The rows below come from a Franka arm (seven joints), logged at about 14 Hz.
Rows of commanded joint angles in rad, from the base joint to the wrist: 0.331 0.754 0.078 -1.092 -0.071 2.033 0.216; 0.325 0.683 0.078 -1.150 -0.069 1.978 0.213; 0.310 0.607 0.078 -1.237 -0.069 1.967 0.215; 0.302 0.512 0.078 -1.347 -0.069 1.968 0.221; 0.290 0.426 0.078 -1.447 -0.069 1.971 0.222; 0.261 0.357 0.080 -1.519 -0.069 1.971 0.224; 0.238 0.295 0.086 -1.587 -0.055 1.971 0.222; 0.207 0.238 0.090 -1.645 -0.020 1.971 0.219
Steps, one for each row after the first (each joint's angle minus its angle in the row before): -0.006 -0.071 0.000 -0.058 0.002 -0.055 -0.003; -0.015 -0.076 0.000 -0.087 0.000 -0.011 0.002; -0.008 -0.095 0.000 -0.110 0.000 0.001 0.006; -0.012 -0.086 0.000 -0.100 0.000 0.003 0.001; -0.029 -0.069 0.002 -0.072 0.000 0.000 0.002; -0.023 -0.062 0.006 -0.068 0.014 0.000 -0.002; -0.031 -0.057 0.004 -0.058 0.035 0.000 -0.003
